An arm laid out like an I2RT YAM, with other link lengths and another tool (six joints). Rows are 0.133 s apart.
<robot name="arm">
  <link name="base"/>
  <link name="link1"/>
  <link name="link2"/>
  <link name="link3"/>
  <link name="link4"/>
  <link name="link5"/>
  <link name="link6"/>
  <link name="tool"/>
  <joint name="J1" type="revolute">
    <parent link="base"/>
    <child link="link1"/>
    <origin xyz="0 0 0.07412" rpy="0 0 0"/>
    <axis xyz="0 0 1"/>
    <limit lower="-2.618" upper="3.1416"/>
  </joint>
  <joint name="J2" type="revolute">
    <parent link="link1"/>
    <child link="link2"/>
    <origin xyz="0.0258 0.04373 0.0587" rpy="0 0 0"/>
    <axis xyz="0 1 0"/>
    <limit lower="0" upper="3.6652"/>
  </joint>
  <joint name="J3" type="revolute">
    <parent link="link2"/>
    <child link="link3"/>
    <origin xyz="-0.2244 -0.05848 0" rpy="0 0 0"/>
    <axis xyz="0 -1 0"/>
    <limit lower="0" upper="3.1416"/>
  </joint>
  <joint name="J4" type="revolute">
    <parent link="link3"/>
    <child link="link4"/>
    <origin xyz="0.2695 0.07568 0.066" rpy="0 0 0"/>
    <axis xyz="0 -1 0"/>
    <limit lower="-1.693" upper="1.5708"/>
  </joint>
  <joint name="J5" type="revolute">
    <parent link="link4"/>
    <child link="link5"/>
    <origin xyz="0.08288 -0.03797 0.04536" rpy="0 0 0"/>
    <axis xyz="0 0 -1"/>
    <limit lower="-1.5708" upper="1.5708"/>
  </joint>
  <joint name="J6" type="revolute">
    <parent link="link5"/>
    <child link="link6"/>
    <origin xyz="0.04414 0 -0.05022" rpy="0 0 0"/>
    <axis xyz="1 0 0"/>
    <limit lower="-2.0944" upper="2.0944"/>
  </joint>
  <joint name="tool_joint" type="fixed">
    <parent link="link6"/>
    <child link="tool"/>
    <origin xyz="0 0.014 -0.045" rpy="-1.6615 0.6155 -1.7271"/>
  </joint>
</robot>
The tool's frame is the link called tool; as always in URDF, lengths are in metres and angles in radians.
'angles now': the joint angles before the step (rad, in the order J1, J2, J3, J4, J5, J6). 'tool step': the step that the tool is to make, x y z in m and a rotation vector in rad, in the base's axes. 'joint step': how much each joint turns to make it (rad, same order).
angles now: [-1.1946, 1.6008, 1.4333, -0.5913, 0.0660, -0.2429]
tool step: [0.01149, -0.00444, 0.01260, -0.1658, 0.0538, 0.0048]
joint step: [0.0441, -0.0293, -0.0182, 0.1285, 0.1026, -0.0634]
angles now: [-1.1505, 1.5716, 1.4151, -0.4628, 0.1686, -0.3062]
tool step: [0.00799, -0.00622, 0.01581, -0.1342, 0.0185, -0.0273]
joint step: [0.0259, -0.0115, 0.0086, 0.1012, 0.0838, -0.0346]
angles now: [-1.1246, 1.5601, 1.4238, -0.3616, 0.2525, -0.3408]
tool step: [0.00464, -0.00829, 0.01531, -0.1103, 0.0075, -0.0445]
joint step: [0.0124, 0.0049, 0.0242, 0.0842, 0.0751, -0.0261]
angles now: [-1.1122, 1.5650, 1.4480, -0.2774, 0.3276, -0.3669]
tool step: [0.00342, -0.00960, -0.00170, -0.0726, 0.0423, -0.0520]
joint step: [0.0103, 0.0251, -0.0066, 0.0947, 0.0832, -0.0468]
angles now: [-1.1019, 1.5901, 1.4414, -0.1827, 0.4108, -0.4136]
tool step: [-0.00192, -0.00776, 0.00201, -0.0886, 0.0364, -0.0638]
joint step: [0.0005, 0.0051, -0.0239, 0.1165, 0.0822, -0.0570]
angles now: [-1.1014, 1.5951, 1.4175, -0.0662, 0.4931, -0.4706]
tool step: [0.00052, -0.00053, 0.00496, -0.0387, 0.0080, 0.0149]
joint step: [0.0030, -0.0103, -0.0108, 0.0455, -0.0062, -0.0302]
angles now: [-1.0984, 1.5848, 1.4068, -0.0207, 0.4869, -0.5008]
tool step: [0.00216, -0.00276, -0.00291, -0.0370, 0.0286, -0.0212]
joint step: [0.0086, 0.0094, -0.0190, 0.0683, 0.0369, -0.0416]
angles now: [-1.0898, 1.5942, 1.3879, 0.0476, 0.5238, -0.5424]
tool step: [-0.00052, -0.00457, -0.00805, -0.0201, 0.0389, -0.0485]
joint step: [0.0019, 0.0221, -0.0179, 0.0620, 0.0564, -0.0421]
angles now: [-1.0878, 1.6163, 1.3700, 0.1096, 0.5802, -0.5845]
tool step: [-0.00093, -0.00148, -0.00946, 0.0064, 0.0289, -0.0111]
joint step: [-0.0004, 0.0111, -0.0224, 0.0283, 0.0137, -0.0251]
